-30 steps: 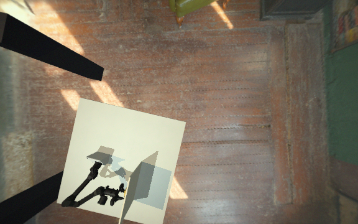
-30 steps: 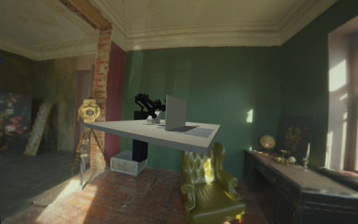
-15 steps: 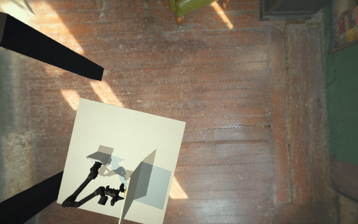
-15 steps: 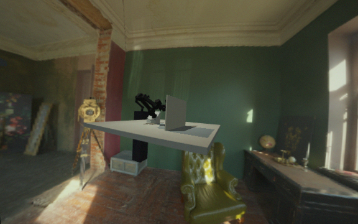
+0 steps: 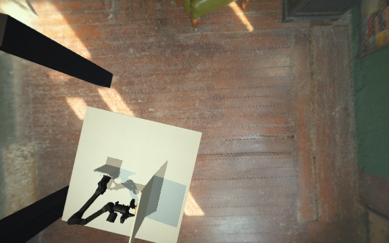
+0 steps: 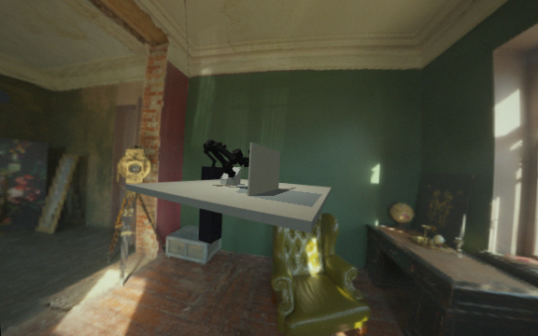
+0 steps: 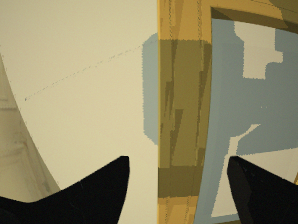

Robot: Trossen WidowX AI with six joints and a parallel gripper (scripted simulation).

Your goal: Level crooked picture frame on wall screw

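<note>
Right now the yellow picture frame is 50 mm below my gripper tip, 10 mm to the left of it and 10 mm ahead of it. Round my gripper tip: cream wall panel: 60 mm below, 20 mm to the left, 20 mm ahead.
</note>
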